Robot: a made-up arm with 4 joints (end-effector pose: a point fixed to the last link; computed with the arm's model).
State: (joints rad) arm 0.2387 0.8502 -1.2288 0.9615
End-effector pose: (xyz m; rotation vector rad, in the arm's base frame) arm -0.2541 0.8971 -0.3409 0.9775 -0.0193 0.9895
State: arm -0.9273 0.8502 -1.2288 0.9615
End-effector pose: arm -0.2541 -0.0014 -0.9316 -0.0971 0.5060 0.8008
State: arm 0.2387 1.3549 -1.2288 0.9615
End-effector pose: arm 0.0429 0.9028 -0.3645 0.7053 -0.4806 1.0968
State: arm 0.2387 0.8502 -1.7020 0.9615
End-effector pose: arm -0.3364 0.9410 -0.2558 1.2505 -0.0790 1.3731
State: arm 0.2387 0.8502 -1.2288 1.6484
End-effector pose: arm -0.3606 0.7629 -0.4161 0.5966 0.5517 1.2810
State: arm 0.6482 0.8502 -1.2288 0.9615
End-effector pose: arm -0.2541 0.9766 0.0482 1.3508 -0.2294 1.0058
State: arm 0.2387 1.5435 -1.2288 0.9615
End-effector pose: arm 0.1514 0.8959 -0.3359 0.5938 -0.6497 1.1246
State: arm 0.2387 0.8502 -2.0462 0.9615
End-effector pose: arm -0.4052 0.9367 -0.1946 1.4440 -0.1265 1.6553
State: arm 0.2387 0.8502 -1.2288 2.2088
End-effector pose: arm -0.3941 0.6130 -0.4116 0.2276 1.0109 1.4506
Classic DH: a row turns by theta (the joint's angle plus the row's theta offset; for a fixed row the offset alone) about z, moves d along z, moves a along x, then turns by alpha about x. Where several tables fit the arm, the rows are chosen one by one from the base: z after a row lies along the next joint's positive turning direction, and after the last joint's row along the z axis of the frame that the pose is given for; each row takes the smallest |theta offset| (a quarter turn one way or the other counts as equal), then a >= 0, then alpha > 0; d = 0 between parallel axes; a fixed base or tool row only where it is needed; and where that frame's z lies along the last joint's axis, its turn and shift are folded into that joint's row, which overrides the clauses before.
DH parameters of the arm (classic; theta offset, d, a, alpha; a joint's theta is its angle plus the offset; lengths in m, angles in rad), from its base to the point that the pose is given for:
base (fixed): 1.5708 0.045 0 1.5708
joint 1: -1.5708 -0.0584 0.0233 1.5708
joint 2: 0 -0.5847 0.04 1.5708
joint 3: 0 0.3835 0.026 1.5708
joint 4: -1.5708 -0.1086 0.0839 1.5708
tool (fixed): 0 -0.2649 0 0

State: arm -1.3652 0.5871 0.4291 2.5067
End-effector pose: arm -0.6369 -0.1356 -0.5381 -0.8914 1.2134 -1.6704
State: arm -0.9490 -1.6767 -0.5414 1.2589
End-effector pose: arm -0.2488 0.8386 -0.0775 0.5218 2.3030 -1.3565
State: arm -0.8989 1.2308 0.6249 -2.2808
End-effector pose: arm -0.3205 0.2430 -0.5534 0.4400 2.0865 -1.4667
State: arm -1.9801 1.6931 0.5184 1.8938
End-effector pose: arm 0.0271 -0.8139 -0.1248 -1.8107 -0.3651 -0.5109
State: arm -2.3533 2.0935 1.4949 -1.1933
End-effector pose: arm -0.0615 -0.4792 -0.2273 0.4336 1.2919 -1.3102
